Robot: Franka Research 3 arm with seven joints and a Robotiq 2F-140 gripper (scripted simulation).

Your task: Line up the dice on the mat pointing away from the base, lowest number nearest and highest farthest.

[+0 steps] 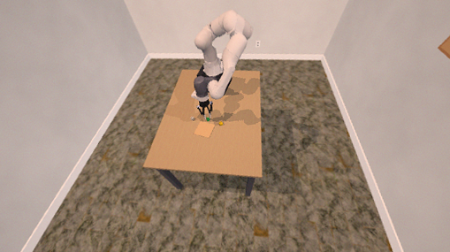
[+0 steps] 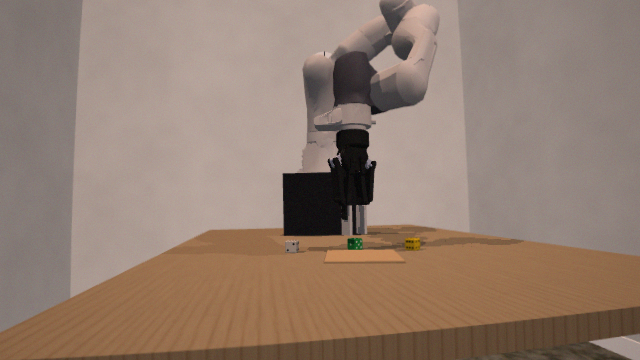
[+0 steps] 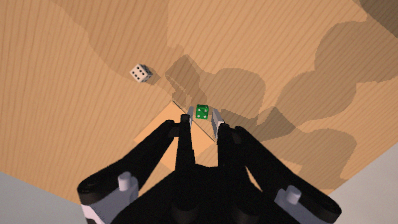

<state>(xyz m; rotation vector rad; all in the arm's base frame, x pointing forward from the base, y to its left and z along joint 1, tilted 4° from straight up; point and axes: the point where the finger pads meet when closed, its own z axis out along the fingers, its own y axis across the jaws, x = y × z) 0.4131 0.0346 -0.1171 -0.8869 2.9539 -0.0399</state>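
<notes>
Right now my hand is 50 mm above the green die. Also, from my hand: tan mat: 100 mm ahead, 60 mm below; white die: 140 mm to the right, 50 mm below, 20 mm ahead; yellow die: 120 mm to the left, 50 mm below, 30 mm ahead.
</notes>
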